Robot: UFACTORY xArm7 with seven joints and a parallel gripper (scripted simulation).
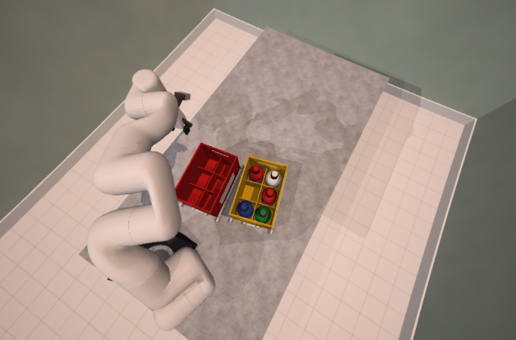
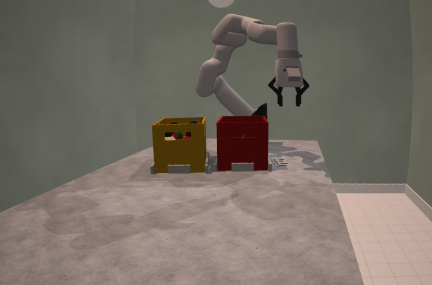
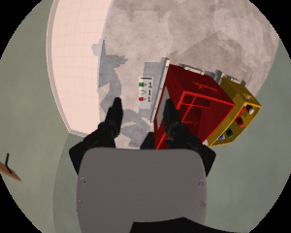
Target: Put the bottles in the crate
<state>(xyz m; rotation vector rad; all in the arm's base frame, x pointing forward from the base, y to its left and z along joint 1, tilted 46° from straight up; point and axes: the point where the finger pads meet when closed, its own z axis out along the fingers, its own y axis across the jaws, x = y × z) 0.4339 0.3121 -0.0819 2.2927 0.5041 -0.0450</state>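
My hand is 490 mm to the left of the green-labelled bottle, 160 mm above it and 50 mm past it. From my hand the other things lie so: blue bottle (420 mm to the right, 160 mm below, 80 mm behind); red crate (200 mm to the right, 170 mm below, 80 mm behind); pick list (250 mm below, 130 mm behind, 60 mm to the right).
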